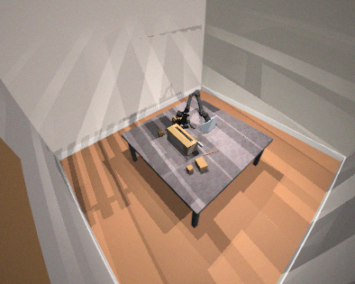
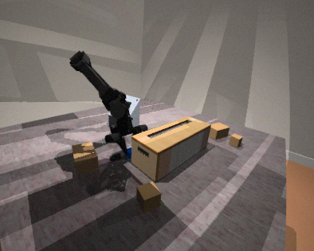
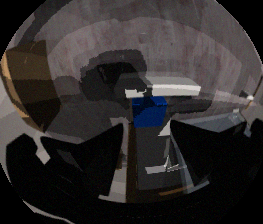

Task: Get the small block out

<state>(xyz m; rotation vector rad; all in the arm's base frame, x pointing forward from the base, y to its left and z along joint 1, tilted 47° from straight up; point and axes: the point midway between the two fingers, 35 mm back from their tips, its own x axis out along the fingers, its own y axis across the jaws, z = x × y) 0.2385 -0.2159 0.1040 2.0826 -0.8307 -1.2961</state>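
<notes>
The blue block is 2 cm behind my gripper tip and 1 cm below it.
</notes>
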